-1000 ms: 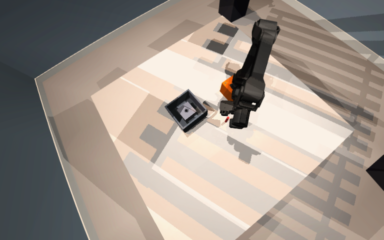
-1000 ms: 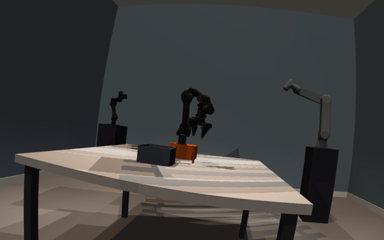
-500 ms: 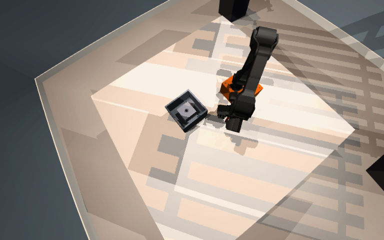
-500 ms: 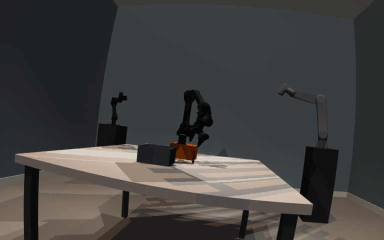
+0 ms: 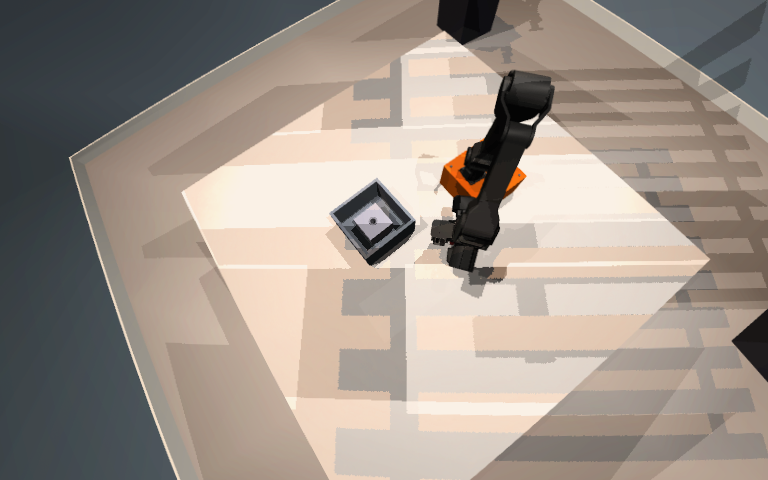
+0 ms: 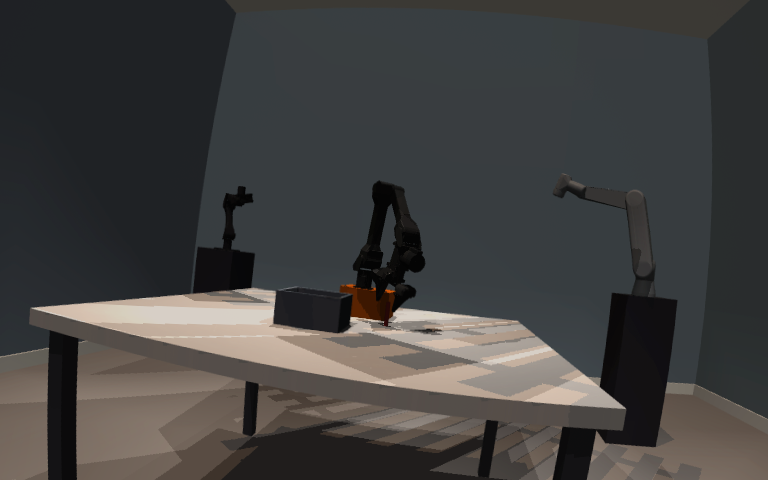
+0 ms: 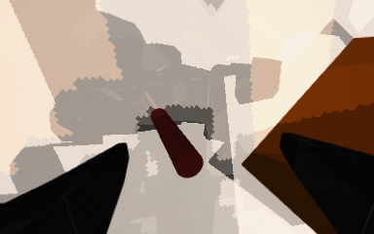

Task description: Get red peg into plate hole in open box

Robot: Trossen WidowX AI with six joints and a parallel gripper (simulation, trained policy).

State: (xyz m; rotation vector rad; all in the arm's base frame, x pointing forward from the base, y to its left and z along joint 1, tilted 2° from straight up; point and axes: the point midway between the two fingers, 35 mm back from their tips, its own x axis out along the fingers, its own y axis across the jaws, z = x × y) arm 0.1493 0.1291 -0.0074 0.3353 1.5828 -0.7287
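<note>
My gripper tip is 2 cm above the red peg, 1 cm to the right of it and 1 cm short of it. From my gripper tip the other things lie so: pale plate 19 cm ahead, 17 cm to the right, 2 cm below; dark grey box 19 cm ahead, 17 cm to the right, 4 cm below.
</note>
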